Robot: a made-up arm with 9 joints. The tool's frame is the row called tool.
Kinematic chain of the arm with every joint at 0, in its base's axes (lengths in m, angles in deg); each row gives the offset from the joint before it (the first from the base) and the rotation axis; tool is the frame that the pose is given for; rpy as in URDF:
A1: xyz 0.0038 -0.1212 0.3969 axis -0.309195 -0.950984 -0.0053
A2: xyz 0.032 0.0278 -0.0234 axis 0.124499 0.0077 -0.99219
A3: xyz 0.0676 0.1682 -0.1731 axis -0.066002 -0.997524 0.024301
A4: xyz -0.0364 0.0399 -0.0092 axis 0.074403 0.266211 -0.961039
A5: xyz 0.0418 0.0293 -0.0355 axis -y
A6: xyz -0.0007 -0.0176 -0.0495 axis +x
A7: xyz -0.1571 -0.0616 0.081 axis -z
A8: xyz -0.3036 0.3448 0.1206 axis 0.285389 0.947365 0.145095
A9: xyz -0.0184 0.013 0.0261 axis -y
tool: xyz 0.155 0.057 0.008 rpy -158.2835 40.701 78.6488
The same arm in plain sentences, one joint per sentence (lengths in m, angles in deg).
The arm has nine revolute joints in a row. What follows holds with every joint at zero, and every direction is one of the base frame's.
Joint 1 sits 0.0038 m along +x and 0.1212 m along -y and 0.3969 m along +z from the base frame's origin and turns about the direction (-0.309195, -0.950984, -0.0053).
Joint 2 sits 0.032 m along +x and 0.0278 m along +y and 0.0234 m along -z from joint 1 and turns about the direction (0.124499, 0.0077, -0.99219).
Joint 3 sits 0.0676 m along +x and 0.1682 m along +y and 0.1731 m along -z from joint 2 and turns about the direction (-0.066002, -0.997524, 0.024301).
Joint 4 sits 0.0364 m along -x and 0.0399 m along +y and 0.0092 m along -z from joint 3 and turns about the direction (0.074403, 0.266211, -0.961039).
Joint 5 sits 0.0418 m along +x and 0.0293 m along +y and 0.0355 m along -z from joint 4 and turns about -y.
Joint 6 sits 0.0007 m along -x and 0.0176 m along -y and 0.0495 m along -z from joint 5 and turns about +x.
Joint 7 sits 0.1571 m along -x and 0.0616 m along -y and 0.081 m along +z from joint 6 and turns about -z.
Joint 8 sits 0.3036 m along -x and 0.3448 m along +y and 0.1206 m along +z from joint 7 and turns about the direction (0.285389, 0.947365, 0.145095).
Joint 9 sits 0.0184 m along -x and 0.013 m along +y and 0.0261 m along +z from joint 8 and turns about -y.
The tool frame, which is the frame that the pose is given for, sits 0.155 m along +x and 0.057 m along +y and 0.008 m along +z from joint 9; its axes are the base frame's turned by roll -158.28, pitch 40.7 and yaw 78.65 deg (as in URDF: about the fixed x, then y, then z).

